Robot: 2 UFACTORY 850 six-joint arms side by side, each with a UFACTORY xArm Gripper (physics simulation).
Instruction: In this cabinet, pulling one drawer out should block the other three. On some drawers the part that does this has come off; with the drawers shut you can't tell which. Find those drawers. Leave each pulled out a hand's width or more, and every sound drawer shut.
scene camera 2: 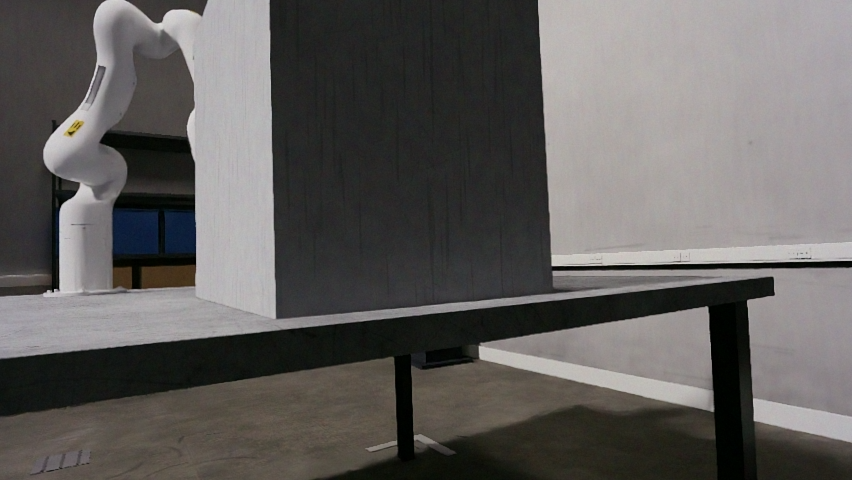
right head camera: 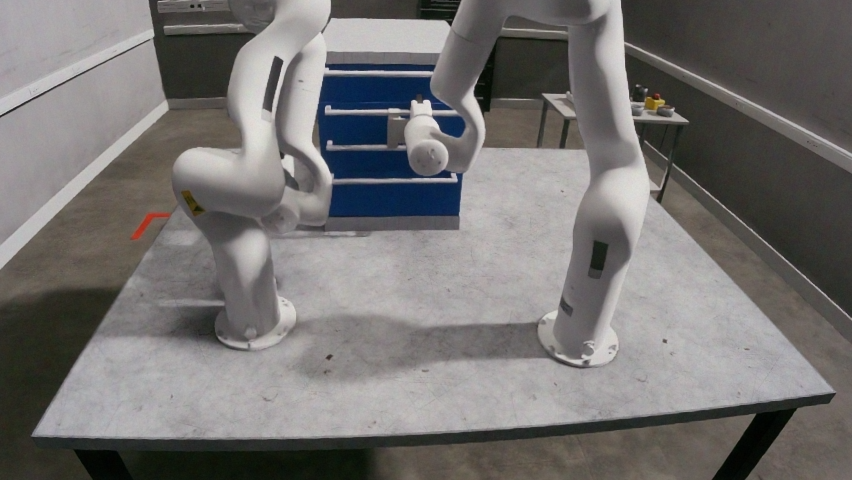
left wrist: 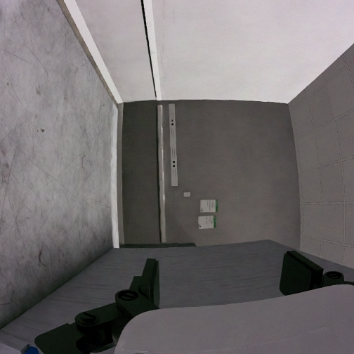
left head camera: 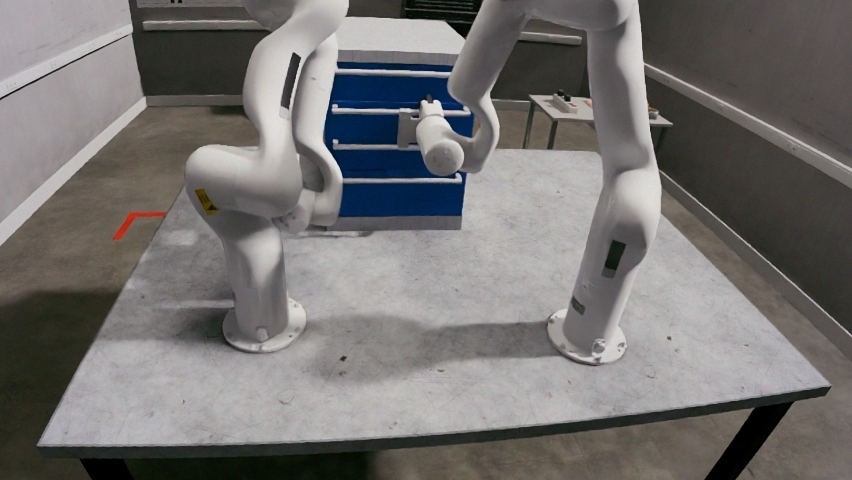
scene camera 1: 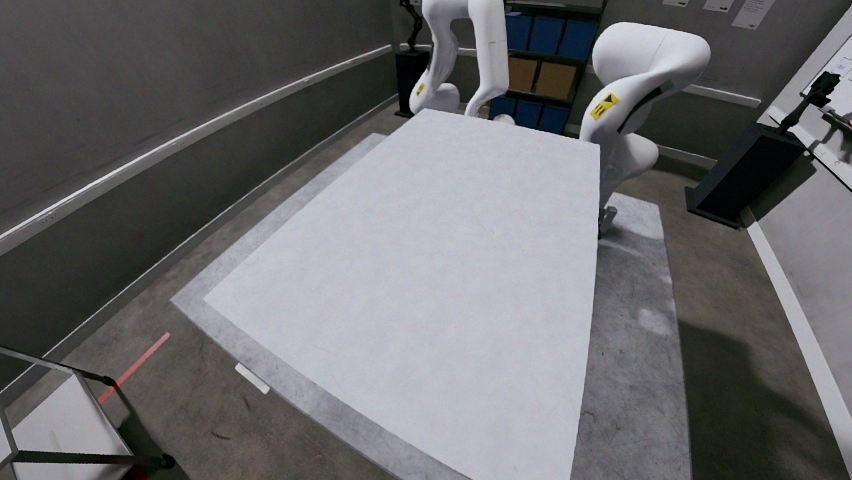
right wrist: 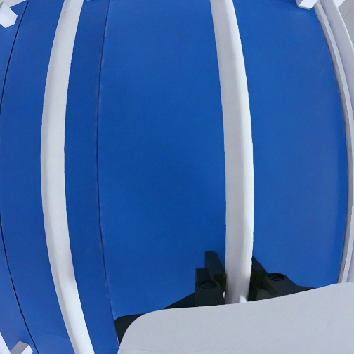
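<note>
The grey cabinet (left head camera: 393, 35) (right head camera: 387, 35) (scene camera 1: 417, 268) (scene camera 2: 411, 149) has four blue drawers stacked one above another, each with a white bar handle. The top handle (left head camera: 387, 72) (right head camera: 378, 73), third handle (left head camera: 363, 145) (right head camera: 357, 146) and bottom handle (left head camera: 387, 180) (right head camera: 387, 180) are free of the grippers. My right gripper (right wrist: 223, 269) is shut on the second handle from the top (left head camera: 369, 111) (right head camera: 357, 112) (right wrist: 237, 125). The drawers look shut; a slight gap at the second would be hard to see. My left gripper (left wrist: 223, 277) (scene camera 1: 608, 219) is open beside the cabinet, holding nothing.
The cabinet stands on the grey table (left head camera: 417, 405) (right head camera: 417, 405) (scene camera 2: 119, 357). The left arm (left head camera: 268, 172) hides part of the cabinet's left edge in the head views. The right arm (left head camera: 620, 149) reaches across its right side. A small side table (right head camera: 673, 118) stands behind at the right.
</note>
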